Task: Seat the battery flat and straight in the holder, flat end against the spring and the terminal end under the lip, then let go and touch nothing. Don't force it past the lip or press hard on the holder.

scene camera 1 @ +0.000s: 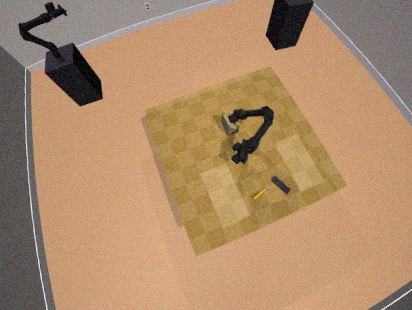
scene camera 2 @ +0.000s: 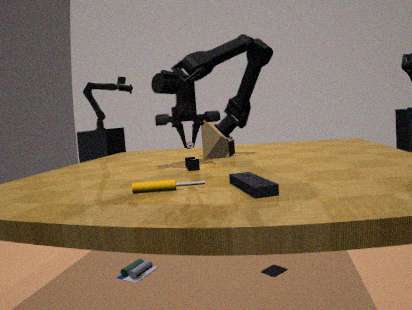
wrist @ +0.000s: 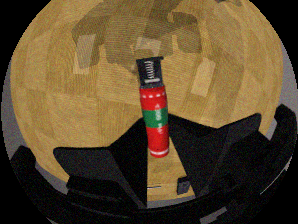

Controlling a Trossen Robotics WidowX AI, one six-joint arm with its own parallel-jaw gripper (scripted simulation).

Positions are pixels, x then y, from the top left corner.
Labels:
my gripper: holds a battery (wrist: 154,102)

